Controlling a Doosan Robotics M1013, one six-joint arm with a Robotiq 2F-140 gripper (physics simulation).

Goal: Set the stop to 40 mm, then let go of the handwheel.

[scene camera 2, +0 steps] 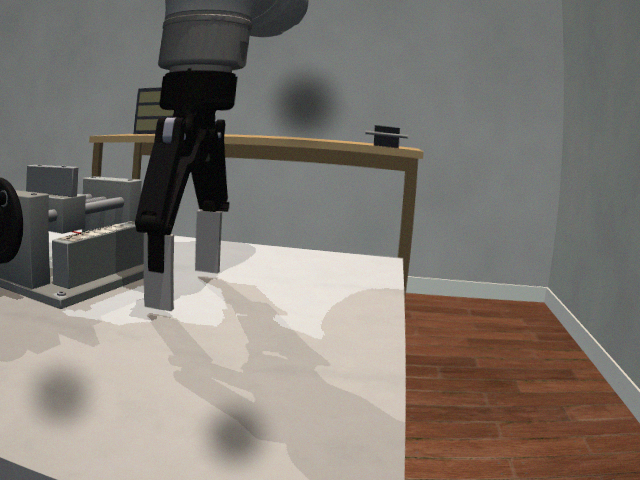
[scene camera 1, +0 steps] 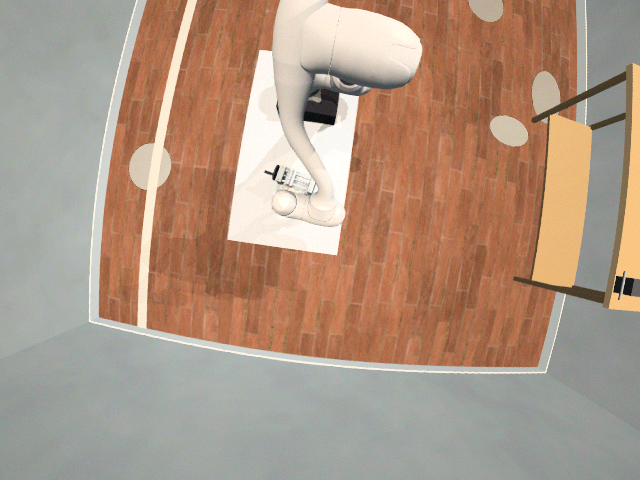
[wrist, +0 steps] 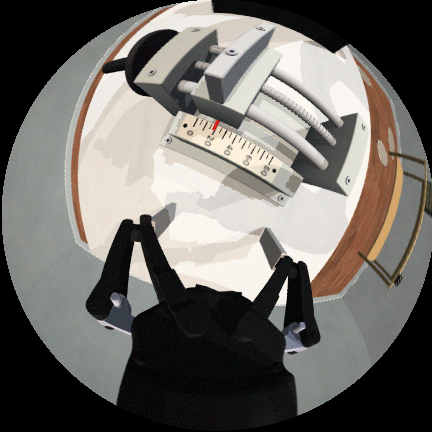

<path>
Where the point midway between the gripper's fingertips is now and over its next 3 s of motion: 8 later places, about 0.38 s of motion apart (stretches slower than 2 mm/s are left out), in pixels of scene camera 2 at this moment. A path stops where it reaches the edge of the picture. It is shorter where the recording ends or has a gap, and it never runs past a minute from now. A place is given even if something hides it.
My gripper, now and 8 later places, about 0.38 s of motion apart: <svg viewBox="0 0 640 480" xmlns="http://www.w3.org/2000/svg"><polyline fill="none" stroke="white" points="185,287 188,122 143,98 107,95 24,89 23,90 23,87 33,87 24,90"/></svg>
</path>
